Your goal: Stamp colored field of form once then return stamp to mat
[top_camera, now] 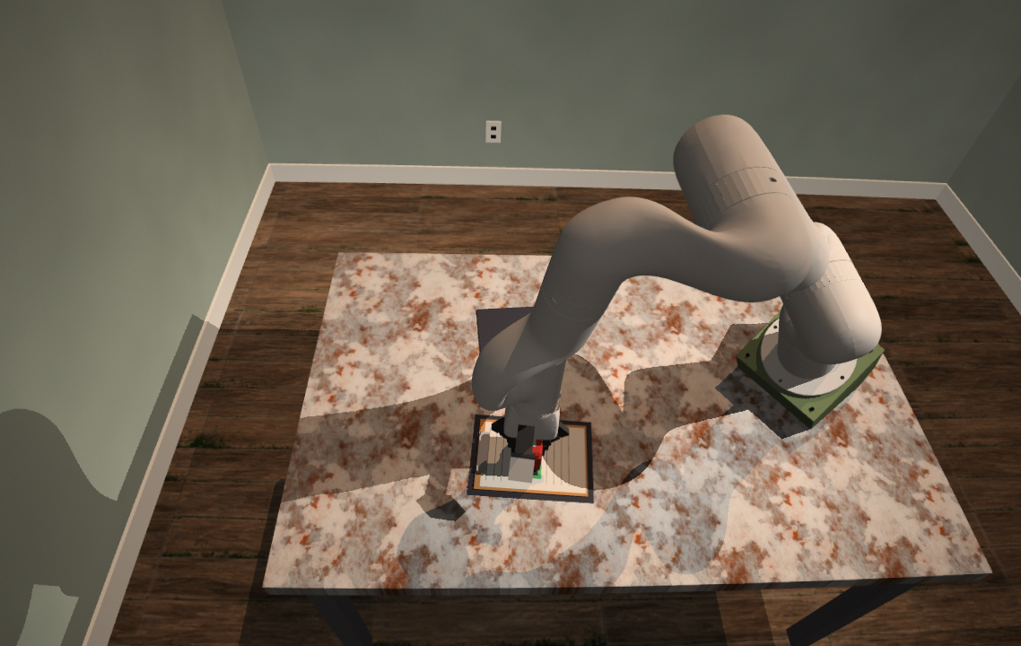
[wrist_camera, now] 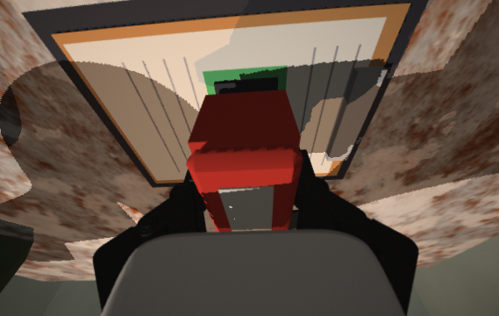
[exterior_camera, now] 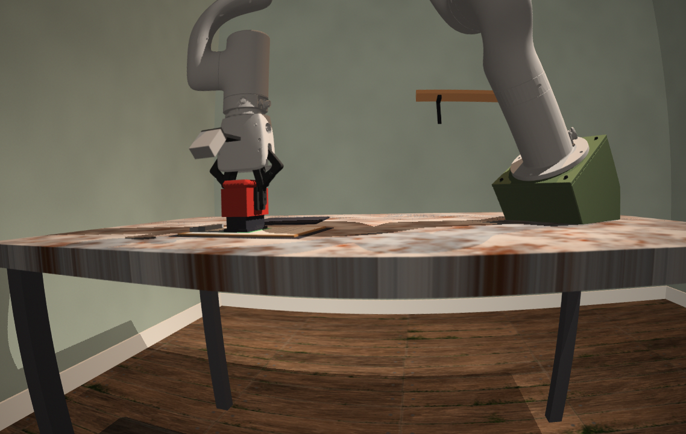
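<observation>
Right now my hand is 40 mm above the black base. From my hand the other things lie so: form (50 mm below); dark mat (80 mm ahead, 280 mm to the right, 60 mm below); red stamp (10 mm below).
</observation>
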